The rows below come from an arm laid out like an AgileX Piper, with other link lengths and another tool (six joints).
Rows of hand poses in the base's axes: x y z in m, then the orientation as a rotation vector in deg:
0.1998 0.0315 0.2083 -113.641 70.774 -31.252
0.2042 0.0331 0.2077 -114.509 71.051 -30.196
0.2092 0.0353 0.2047 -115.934 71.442 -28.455
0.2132 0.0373 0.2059 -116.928 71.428 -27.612
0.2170 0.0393 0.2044 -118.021 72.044 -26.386
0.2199 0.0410 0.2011 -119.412 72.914 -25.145
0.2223 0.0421 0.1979 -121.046 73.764 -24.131
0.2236 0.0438 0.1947 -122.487 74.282 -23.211
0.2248 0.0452 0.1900 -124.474 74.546 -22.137
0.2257 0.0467 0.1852 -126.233 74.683 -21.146
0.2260 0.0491 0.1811 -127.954 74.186 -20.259
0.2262 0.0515 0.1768 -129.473 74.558 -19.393
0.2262 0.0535 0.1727 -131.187 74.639 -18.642
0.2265 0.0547 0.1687 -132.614 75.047 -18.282
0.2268 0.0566 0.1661 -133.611 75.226 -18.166
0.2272 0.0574 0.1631 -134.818 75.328 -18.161
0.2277 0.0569 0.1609 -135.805 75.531 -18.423
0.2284 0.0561 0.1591 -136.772 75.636 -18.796
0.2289 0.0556 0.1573 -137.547 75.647 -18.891
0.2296 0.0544 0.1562 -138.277 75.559 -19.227
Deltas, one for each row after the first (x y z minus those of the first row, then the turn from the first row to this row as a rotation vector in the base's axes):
0.0044 0.0016 -0.0006 -0.178 1.082 0.352
0.0094 0.0038 -0.0036 -0.475 2.834 0.966
0.0134 0.0058 -0.0024 -0.835 3.730 1.466
0.0172 0.0078 -0.0039 -1.185 5.164 1.675
0.0201 0.0095 -0.0072 -1.813 6.858 1.775
0.0225 0.0106 -0.0104 -2.752 8.530 1.864
0.0238 0.0123 -0.0136 -3.543 9.908 2.100
0.0250 0.0137 -0.0183 -4.667 11.498 2.656
0.0259 0.0152 -0.0231 -5.642 12.881 3.213
0.0262 0.0176 -0.0272 -6.548 13.910 4.142
0.0264 0.0200 -0.0315 -7.442 15.219 4.435
0.0264 0.0220 -0.0356 -8.508 16.427 4.914
0.0267 0.0232 -0.0396 -9.564 17.438 5.002
0.0270 0.0251 -0.0422 -10.344 18.026 5.091
0.0274 0.0259 -0.0452 -11.330 18.618 5.232
0.0279 0.0254 -0.0474 -12.266 19.014 5.189
0.0286 0.0246 -0.0492 -13.217 19.304 5.173
0.0291 0.0241 -0.0510 -13.883 19.611 5.265
0.0298 0.0229 -0.0521 -14.598 19.733 5.344

